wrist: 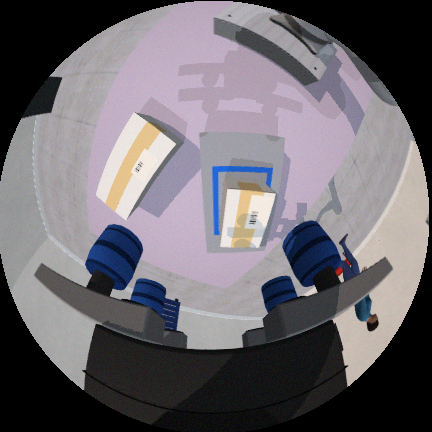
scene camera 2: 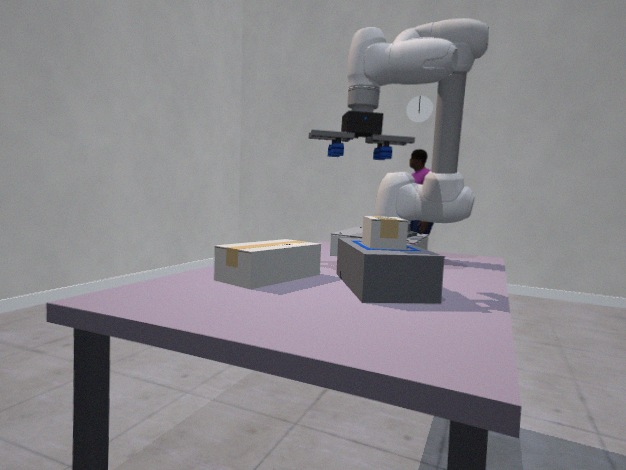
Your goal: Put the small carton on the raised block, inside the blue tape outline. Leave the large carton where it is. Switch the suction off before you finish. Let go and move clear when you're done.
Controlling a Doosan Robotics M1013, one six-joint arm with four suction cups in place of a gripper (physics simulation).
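Frame: origin at the arm's base, x back, y right, z up, level; centimetres.
Seen in the pictures: end effector, tool point: (wrist: 212, 272) (scene camera 2: 358, 157).
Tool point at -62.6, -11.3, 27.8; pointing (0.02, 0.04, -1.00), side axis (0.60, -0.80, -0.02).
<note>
Pixels of each thing's top centre, then the offset from my tool point to it, as dx, dy, dz. "*": a spot on its surface instead. Level surfaces: height alone.
- small carton, middle of its top: (wrist: 245, 222) (scene camera 2: 384, 217) -1.3, -9.6, -17.2
- raised block, middle of its top: (wrist: 241, 203) (scene camera 2: 383, 245) -0.8, -9.7, -25.1
- blue tape outline, surface spot: (wrist: 216, 200) (scene camera 2: 360, 244) * -3.9, -3.9, -25.1
- large carton, middle of its top: (scene camera 2: 271, 244) (wrist: 124, 172) -12.2, +21.9, -27.0
- pinkish table, its level: dz -37.2
The small carton (scene camera 2: 384, 235) (wrist: 247, 215) stands upright on the raised block (scene camera 2: 401, 278) (wrist: 242, 147). The blue tape outline (scene camera 2: 360, 244) (wrist: 216, 200) shows along parts of its sides; the carton hides the rest, so I cannot tell whether every edge lies inside. The large carton (scene camera 2: 283, 263) (wrist: 135, 170) lies on the table to the left of the block, apart from it. My gripper (scene camera 2: 359, 150) (wrist: 213, 272), with four blue suction cups, is open and empty, high above both cartons and touching neither.
The pinkish table (scene camera 2: 303, 323) (wrist: 165, 60) bears the block and cartons. The grey robot base plate (wrist: 270, 45) is at the table's far end. A person (scene camera 2: 419, 174) stands behind the arm; a person (wrist: 364, 302) also shows at the right of the wrist view.
</note>
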